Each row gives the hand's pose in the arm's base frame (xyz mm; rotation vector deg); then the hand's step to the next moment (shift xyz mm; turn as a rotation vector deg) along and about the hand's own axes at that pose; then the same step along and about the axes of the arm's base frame.
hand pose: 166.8 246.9 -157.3 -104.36 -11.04 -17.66
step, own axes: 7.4 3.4 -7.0 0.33 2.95 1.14
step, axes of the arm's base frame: 7.3 -7.9 0.9 1.29 0.30 -2.89
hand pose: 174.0 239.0 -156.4 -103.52 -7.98 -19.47
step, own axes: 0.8 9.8 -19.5 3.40 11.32 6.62
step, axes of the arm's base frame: 0.4 -21.4 -4.4 7.34 3.11 -10.95
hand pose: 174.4 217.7 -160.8 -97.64 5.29 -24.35
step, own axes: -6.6 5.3 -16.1 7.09 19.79 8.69
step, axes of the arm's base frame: -10.5 -14.1 -4.7 12.94 2.40 -18.55
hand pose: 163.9 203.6 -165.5 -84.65 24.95 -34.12
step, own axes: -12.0 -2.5 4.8 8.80 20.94 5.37
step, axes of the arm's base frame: -6.7 11.2 1.7 12.37 -1.28 -19.75
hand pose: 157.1 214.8 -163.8 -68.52 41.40 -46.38
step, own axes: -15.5 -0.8 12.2 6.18 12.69 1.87
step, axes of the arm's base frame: 1.9 19.2 4.4 6.79 -2.19 -12.32
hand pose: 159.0 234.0 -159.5 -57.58 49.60 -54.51
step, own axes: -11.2 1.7 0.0 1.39 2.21 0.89
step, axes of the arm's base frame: -3.4 10.8 0.1 1.80 -0.51 -2.02
